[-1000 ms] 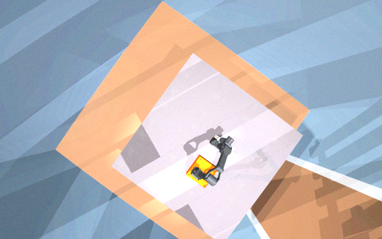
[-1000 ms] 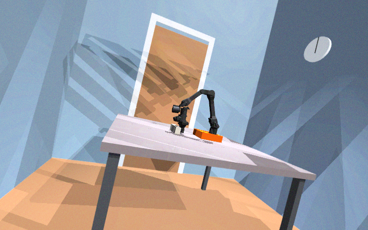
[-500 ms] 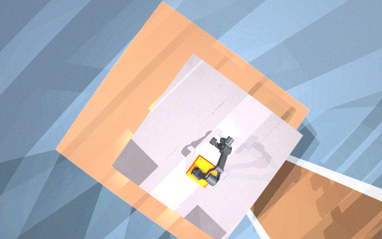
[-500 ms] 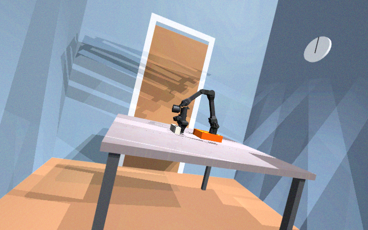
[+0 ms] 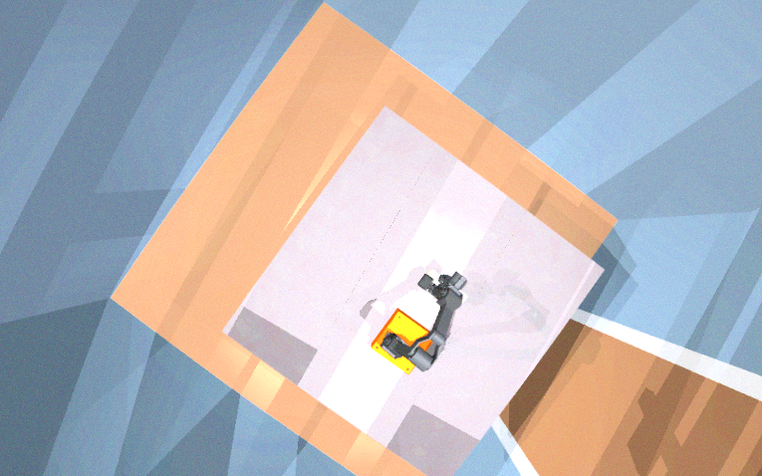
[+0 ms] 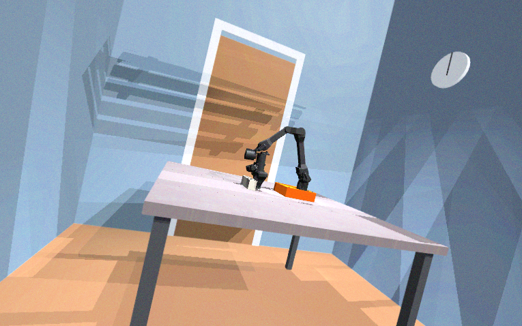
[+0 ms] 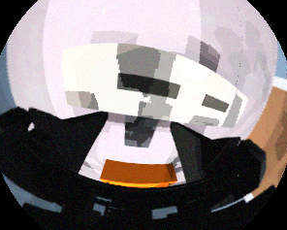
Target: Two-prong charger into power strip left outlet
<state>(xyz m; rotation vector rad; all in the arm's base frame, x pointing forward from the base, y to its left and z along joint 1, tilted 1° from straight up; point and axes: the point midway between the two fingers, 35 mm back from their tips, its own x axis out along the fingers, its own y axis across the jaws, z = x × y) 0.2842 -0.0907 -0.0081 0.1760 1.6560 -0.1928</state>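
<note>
Right now my gripper tip is 2 cm short of the two-prong charger and 1 cm below it.
</note>
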